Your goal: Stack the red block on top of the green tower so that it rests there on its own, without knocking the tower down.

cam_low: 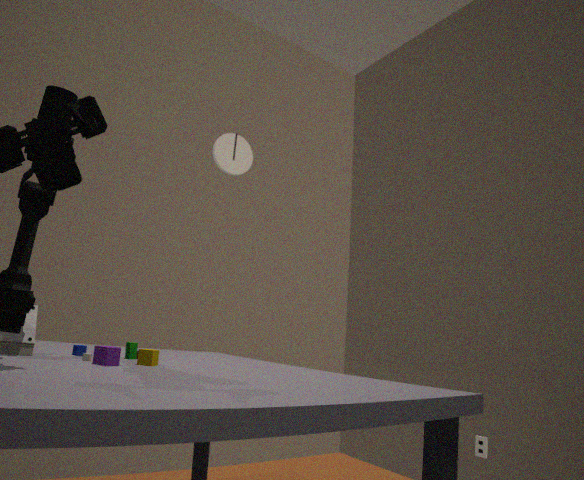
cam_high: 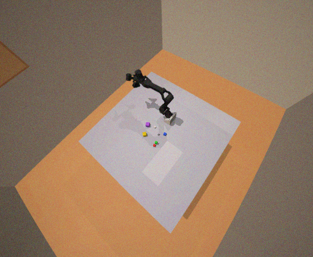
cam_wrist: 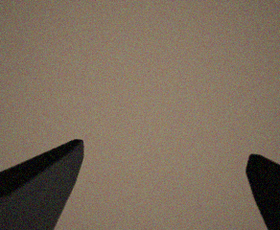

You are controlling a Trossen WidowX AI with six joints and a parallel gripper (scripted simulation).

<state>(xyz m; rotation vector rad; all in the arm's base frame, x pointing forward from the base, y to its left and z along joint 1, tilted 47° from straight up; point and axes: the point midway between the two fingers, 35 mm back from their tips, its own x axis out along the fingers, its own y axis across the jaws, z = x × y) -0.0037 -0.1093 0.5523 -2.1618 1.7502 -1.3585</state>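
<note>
My gripper tip is 34 cm short of the red block, 58 cm to the right of it and 35 cm above it. Round my gripper tip: blue block (17 cm ahead, 59 cm to the left, 35 cm below); then purple block (21 cm ahead, 37 cm to the left, 34 cm below); then yellow block (31 cm ahead, 42 cm to the left, 35 cm below).
</note>
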